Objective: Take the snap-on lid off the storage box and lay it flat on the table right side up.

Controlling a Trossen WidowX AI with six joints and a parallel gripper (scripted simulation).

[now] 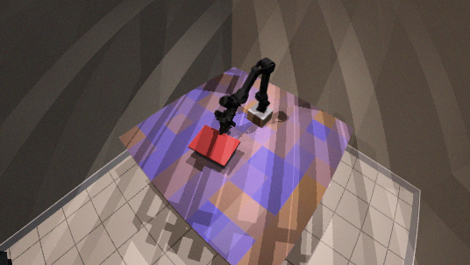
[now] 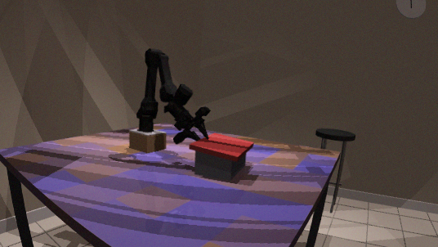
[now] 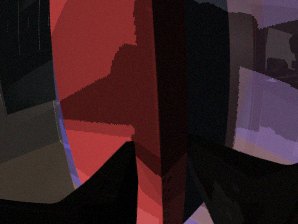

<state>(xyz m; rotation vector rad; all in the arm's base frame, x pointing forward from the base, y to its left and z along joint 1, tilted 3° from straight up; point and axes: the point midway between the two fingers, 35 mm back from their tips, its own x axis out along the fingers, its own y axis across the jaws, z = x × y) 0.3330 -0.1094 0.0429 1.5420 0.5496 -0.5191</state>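
The red lid is 80 mm ahead of my gripper tip. Round my gripper tip: dark grey storage box 70 mm ahead, 60 mm below.
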